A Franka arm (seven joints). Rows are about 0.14 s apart.
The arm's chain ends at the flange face. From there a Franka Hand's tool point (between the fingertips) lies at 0.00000 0.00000 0.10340 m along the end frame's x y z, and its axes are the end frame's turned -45 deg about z.
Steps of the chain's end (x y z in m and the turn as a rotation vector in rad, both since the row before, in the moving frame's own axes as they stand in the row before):
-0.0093 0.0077 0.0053 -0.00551 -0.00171 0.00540
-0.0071 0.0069 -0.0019 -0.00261 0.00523 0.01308
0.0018 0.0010 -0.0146 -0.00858 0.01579 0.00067
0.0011 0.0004 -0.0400 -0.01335 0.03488 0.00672
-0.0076 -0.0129 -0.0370 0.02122 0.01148 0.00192
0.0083 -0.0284 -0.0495 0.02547 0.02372 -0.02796
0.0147 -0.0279 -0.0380 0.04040 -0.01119 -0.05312
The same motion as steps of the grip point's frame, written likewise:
-0.0125 -0.0009 0.0053 -0.00269 -0.00511 0.00540
-0.0097 0.0004 -0.0019 -0.00554 0.00185 0.01308
0.0011 0.0038 -0.0146 -0.01723 0.00510 0.00067
0.0021 0.0046 -0.0401 -0.03410 0.01522 0.00672
0.0061 -0.0152 -0.0370 0.00689 0.02312 0.00192
0.0295 -0.0144 -0.0496 0.00124 0.03478 -0.02796
0.0322 -0.0132 -0.0381 0.03648 0.02065 -0.05312

